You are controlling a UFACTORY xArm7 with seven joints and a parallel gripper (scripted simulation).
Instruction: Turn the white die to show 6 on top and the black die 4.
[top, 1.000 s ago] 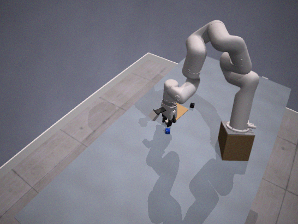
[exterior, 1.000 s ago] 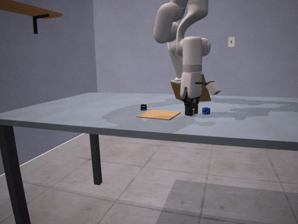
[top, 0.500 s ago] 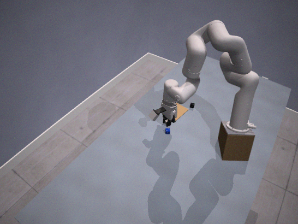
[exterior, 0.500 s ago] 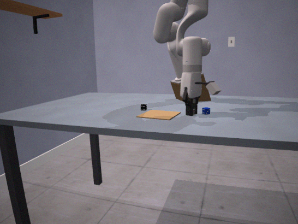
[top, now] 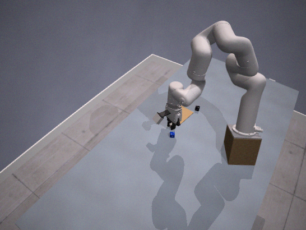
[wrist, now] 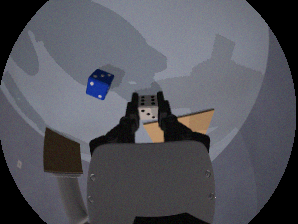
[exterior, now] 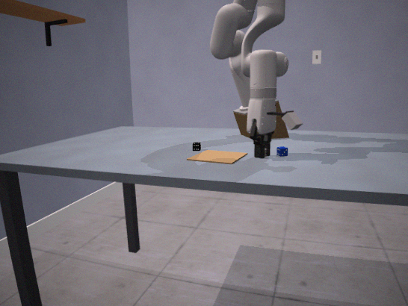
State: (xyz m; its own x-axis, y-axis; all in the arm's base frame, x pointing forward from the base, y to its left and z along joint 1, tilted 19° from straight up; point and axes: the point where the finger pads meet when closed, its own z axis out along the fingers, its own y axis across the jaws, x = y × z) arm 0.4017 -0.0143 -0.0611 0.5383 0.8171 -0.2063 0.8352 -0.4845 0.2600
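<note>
Right now the white die is 10 mm below my hand. From my hand the other things lie so: blue die 60 mm to the left, 30 mm behind, 10 mm below; then black die 210 mm to the right, 100 mm behind, 10 mm below; then mat 130 mm to the right, 20 mm below.
</note>
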